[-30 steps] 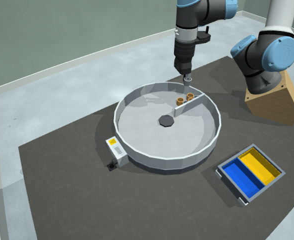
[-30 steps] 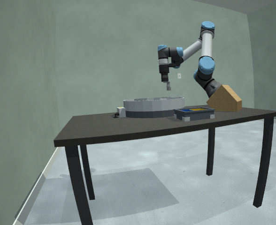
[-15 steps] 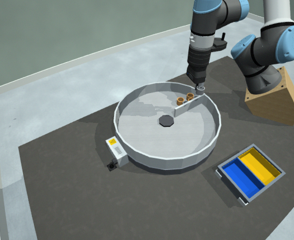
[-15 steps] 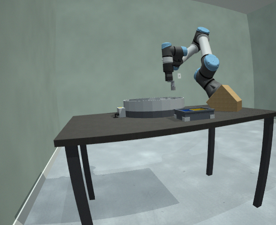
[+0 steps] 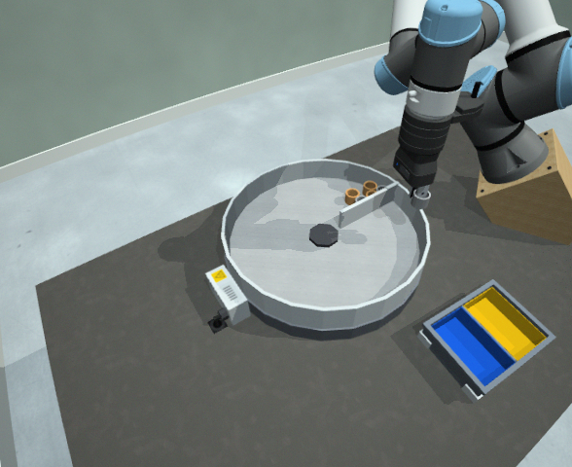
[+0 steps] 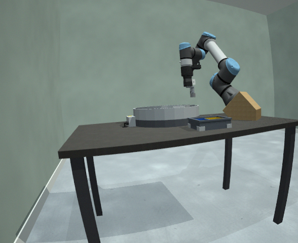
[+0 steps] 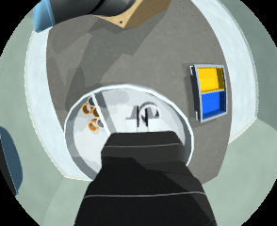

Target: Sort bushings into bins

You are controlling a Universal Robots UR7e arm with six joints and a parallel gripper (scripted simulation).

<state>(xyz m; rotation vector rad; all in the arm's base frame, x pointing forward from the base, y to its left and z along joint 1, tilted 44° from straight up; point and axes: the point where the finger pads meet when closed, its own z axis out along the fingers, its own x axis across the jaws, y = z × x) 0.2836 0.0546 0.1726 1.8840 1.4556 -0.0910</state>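
Right now my hand is 7 cm short of the bin, 24 cm to the right of it and 15 cm above it. The rest, counted from my hand: turntable: 13 cm ahead, 12 cm to the right, 13 cm below.
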